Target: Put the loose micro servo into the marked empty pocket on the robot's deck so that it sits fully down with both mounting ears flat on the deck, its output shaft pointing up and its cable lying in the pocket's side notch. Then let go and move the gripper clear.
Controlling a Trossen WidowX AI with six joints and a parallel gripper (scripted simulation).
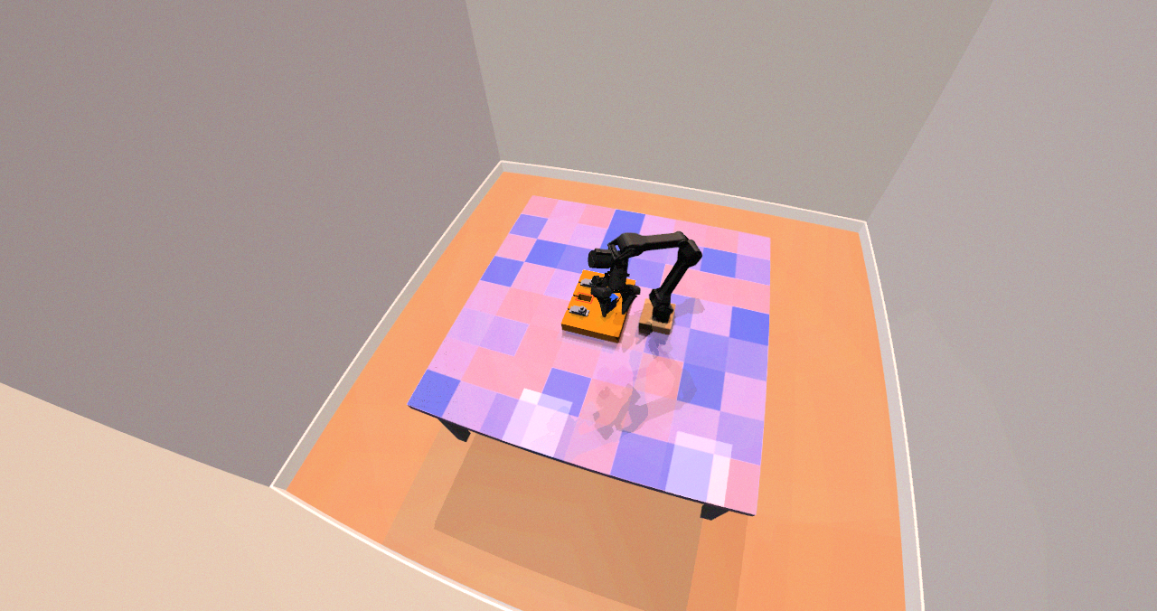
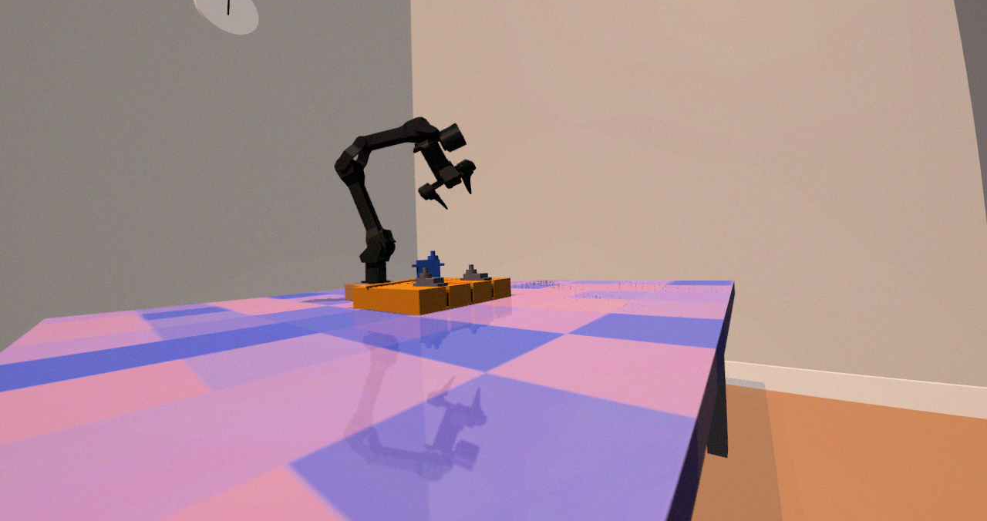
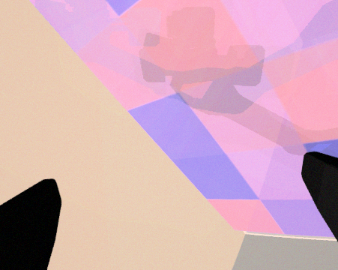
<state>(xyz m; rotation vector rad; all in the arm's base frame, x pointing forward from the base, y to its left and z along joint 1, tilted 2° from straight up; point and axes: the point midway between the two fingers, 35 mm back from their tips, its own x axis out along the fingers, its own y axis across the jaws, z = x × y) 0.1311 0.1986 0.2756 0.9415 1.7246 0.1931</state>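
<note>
My gripper tip is now 26 cm above the orange deck, 21 cm to the left of it and 8 cm short of it.
</note>
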